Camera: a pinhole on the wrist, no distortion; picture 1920 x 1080 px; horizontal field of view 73.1 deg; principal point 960.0 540.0 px. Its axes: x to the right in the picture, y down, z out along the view. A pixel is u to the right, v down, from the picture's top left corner.
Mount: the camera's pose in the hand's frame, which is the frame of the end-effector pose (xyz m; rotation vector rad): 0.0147 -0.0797 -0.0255 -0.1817 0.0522 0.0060
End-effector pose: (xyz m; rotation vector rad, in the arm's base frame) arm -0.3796 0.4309 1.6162 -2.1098 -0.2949 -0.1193
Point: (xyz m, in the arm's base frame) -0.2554 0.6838 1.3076
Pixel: 1147 1016
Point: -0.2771 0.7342 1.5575
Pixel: 1398 308
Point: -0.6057 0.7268 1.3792
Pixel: 142 525
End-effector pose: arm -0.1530 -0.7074 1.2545 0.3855 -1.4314 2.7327
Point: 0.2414 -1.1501 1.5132
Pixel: 240 458
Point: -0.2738 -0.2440 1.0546
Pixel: behind the camera
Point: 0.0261 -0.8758 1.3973
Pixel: 220 478
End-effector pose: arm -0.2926 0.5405 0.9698 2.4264 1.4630 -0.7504
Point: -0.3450 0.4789 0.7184
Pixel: 1116 678
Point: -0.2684 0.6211 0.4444
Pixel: 1833 599
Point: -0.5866 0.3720 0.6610
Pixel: 606 86
